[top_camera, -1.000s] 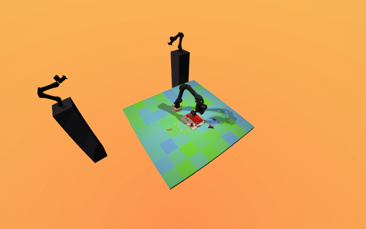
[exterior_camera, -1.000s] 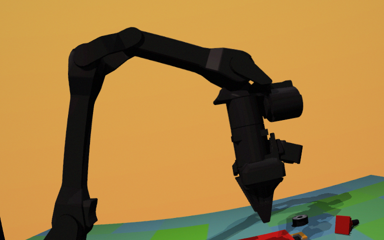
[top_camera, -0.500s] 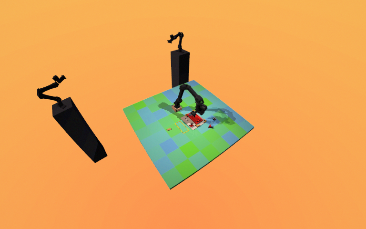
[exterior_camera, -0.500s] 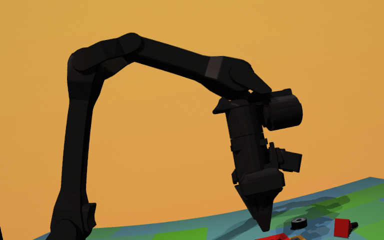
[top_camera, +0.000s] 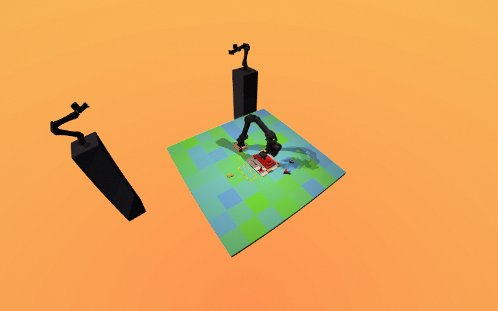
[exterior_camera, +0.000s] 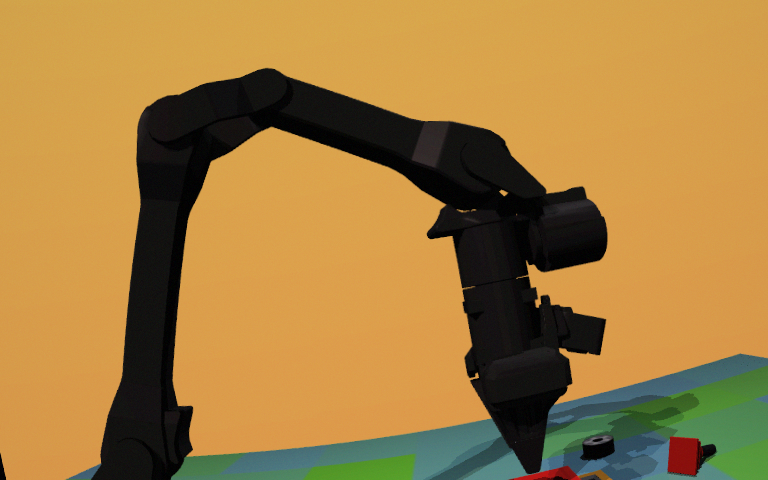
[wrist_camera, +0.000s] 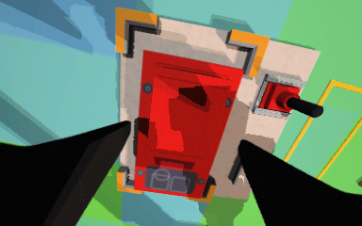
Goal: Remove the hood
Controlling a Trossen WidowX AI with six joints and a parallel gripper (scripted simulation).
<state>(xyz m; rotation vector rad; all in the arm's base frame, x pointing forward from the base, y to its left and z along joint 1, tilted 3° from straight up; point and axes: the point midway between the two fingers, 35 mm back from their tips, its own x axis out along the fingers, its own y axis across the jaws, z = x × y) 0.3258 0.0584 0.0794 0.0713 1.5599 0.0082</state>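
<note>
The red hood is 4 cm below my gripper tip. Also, from my gripper tip: grey wheel (13 cm ahead, 19 cm to the left, 7 cm below); tan block (10 cm behind, 36 cm to the right, 7 cm below).
</note>
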